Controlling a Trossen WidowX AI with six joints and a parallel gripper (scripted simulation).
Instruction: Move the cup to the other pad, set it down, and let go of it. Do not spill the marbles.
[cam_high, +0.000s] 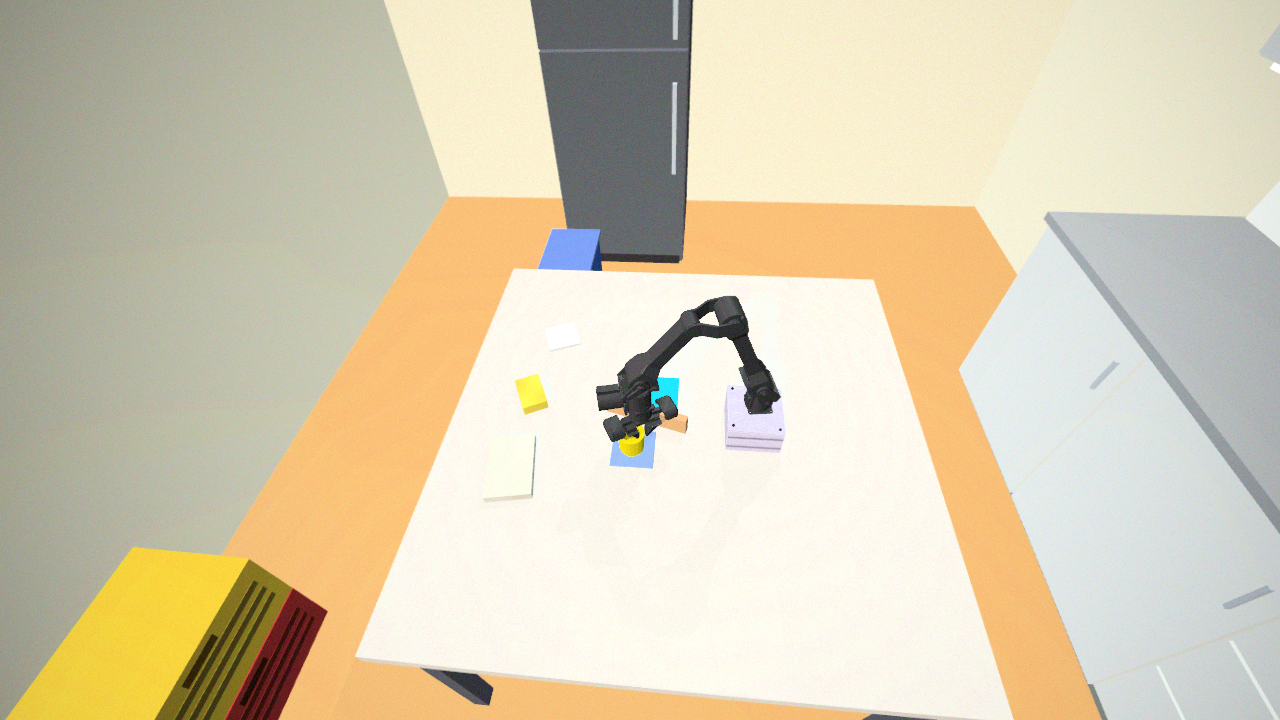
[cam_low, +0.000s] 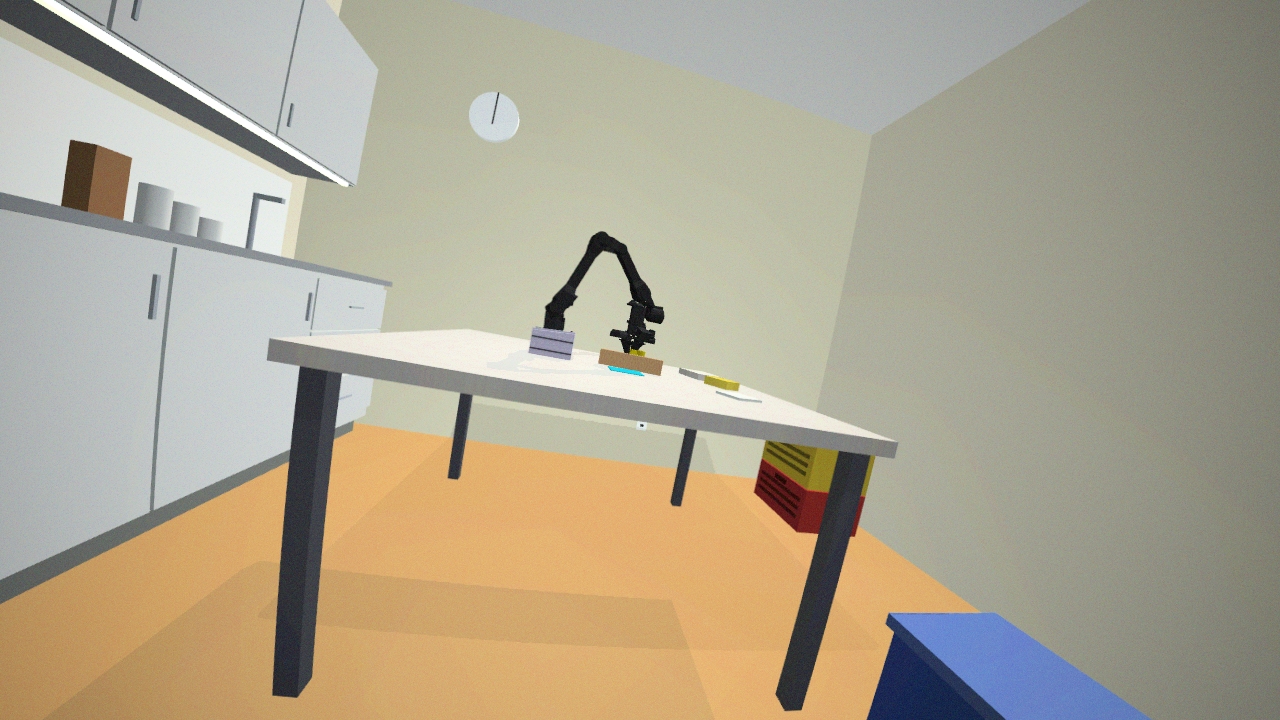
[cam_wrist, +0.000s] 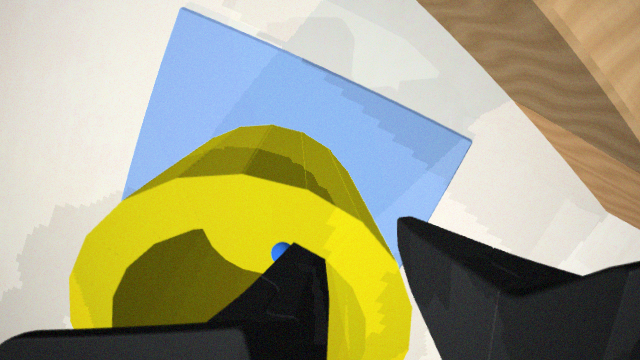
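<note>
My gripper tip is now 40 mm short of the green marble, 20 mm above it and 10 mm to the right of it. Also, from my gripper tip: red marble 20 mm to the left, 20 mm below, 10 mm ahead; then yellow cup 20 mm ahead, 10 mm to the left; then blue marble 20 mm to the left, 20 mm below, 20 mm ahead.
</note>
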